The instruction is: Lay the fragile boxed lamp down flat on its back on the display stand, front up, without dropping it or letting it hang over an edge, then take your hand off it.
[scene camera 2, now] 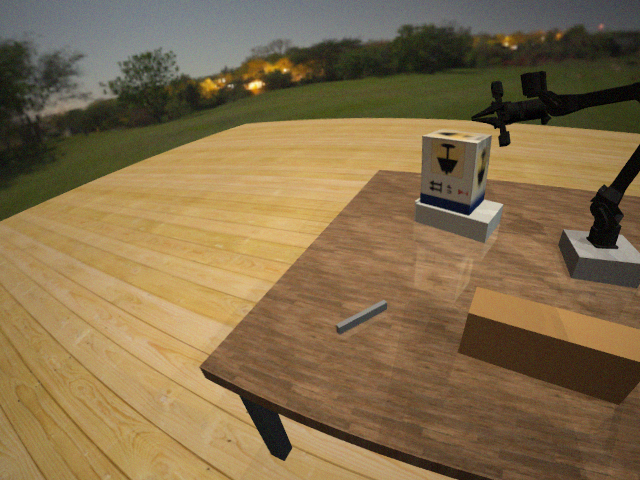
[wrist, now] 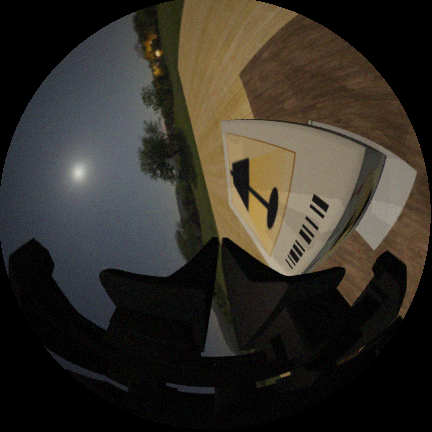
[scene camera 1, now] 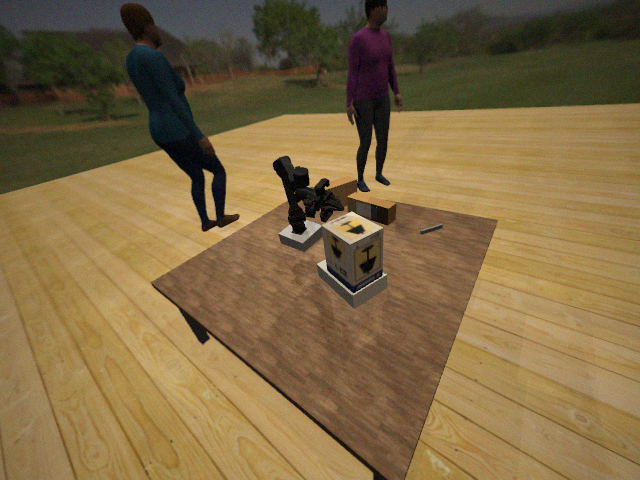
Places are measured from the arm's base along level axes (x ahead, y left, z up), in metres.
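Pixels of known places: gripper, fingertip midpoint: [scene camera 2: 471, 118] [wrist: 218, 242] [scene camera 1: 343, 209]; arm's base, link origin: [scene camera 2: 601, 243] [scene camera 1: 299, 230].
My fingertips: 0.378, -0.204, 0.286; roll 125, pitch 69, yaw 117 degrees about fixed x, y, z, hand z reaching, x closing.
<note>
For each thing: its top centre in the pictures, then the offset to it from my fingertips, as dx, dy, dz. Level surfaces: height alone.
- brown carton, top centre: [scene camera 2: 555, 321] [scene camera 1: 370, 199] -0.095, +0.574, -0.242
- table, surface height: dz -0.352
- brown box, top centre: [scene camera 1: 336, 182] -0.354, +0.665, -0.192
- grey bar, top centre: [scene camera 2: 362, 313] [scene camera 1: 431, 227] +0.263, +0.502, -0.330
The white boxed lamp [scene camera 1: 354, 253] [scene camera 2: 447, 175] [wrist: 325, 165], with yellow lamp pictures and a dark blue band at its foot, stands upright on the low pale display stand [scene camera 1: 368, 294] [scene camera 2: 448, 221] [wrist: 395, 200]. A lamp picture also shows on its top face. The stand's bare top shows beside the box's foot. My gripper [scene camera 1: 340, 208] [scene camera 2: 473, 118] [wrist: 218, 242] is shut and empty, its fingertips together. In scene camera 2 it points toward the box from the arm's side, slightly higher than the top. Whether the fingertips touch the box cannot be told.
A brown carton [scene camera 1: 372, 207] [scene camera 2: 547, 346] lies on the table [scene camera 1: 289, 330] [scene camera 2: 310, 361]; another brown box [scene camera 1: 343, 190] is behind it in scene camera 1. A grey bar [scene camera 1: 431, 228] [scene camera 2: 361, 316] lies near one edge. Two people stand beyond the table.
</note>
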